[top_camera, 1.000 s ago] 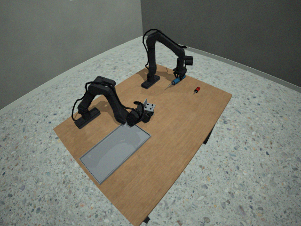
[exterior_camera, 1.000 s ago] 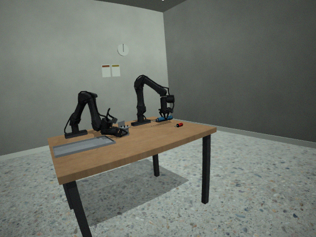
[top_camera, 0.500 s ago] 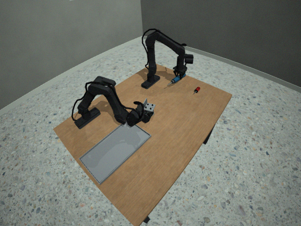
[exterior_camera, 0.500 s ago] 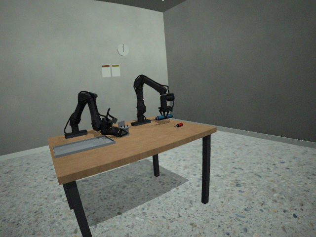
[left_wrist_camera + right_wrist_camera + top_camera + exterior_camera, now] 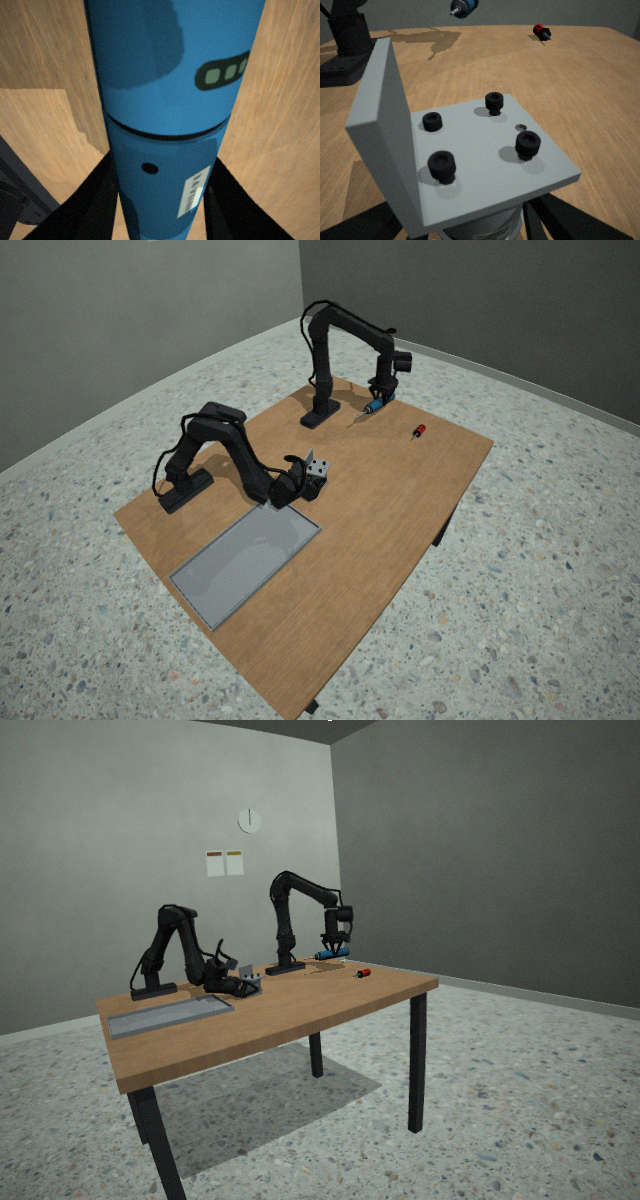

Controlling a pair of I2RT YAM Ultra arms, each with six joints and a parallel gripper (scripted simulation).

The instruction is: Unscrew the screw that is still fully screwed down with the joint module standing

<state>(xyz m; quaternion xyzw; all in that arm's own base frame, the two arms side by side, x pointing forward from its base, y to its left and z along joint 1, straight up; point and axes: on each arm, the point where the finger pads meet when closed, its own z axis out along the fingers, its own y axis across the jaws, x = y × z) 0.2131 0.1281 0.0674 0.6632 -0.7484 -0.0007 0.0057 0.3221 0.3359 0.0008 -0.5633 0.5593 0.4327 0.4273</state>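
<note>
Now: right hand 10 mm below the joint module. The rest, counted from my right hand: grey L-shaped bracket: 50 mm above; flat grey tray: 350 mm to the right, 70 mm ahead, 20 mm below; screw: 40 mm above, 20 mm behind, 10 mm to the left.
</note>
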